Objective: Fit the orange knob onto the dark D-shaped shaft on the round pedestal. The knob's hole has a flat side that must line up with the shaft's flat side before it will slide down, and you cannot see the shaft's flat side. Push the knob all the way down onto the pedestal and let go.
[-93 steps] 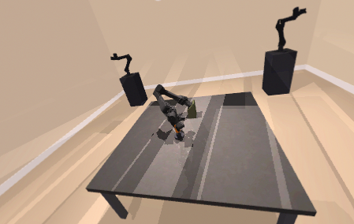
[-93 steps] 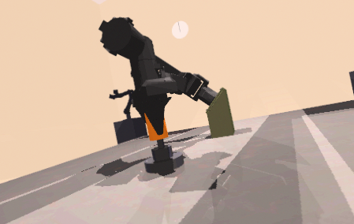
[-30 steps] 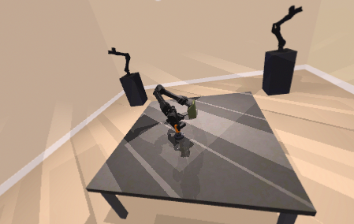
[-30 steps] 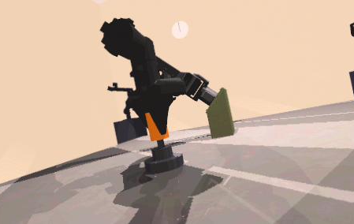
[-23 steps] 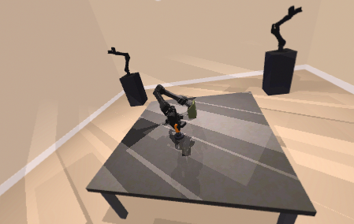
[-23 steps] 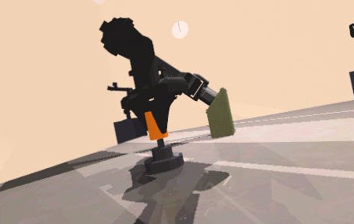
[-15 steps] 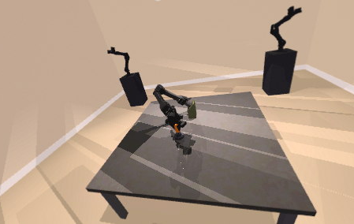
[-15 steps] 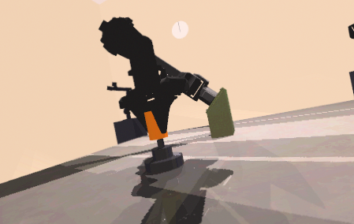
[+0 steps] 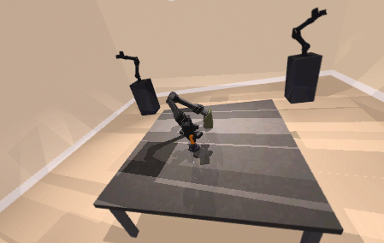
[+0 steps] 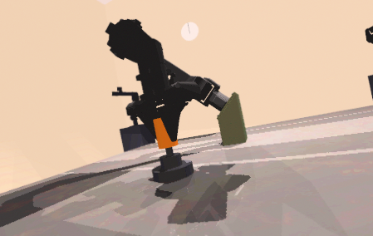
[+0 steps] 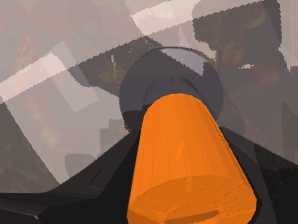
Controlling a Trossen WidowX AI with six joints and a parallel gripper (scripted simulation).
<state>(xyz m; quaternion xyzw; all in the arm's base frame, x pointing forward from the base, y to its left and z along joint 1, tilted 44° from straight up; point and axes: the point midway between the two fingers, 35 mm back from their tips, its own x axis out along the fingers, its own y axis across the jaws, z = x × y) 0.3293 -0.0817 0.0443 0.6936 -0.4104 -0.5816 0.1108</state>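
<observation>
Now: the orange knob 20 mm above my gripper tip. Also, from my gripper tip: pedestal (40 mm below).
</observation>
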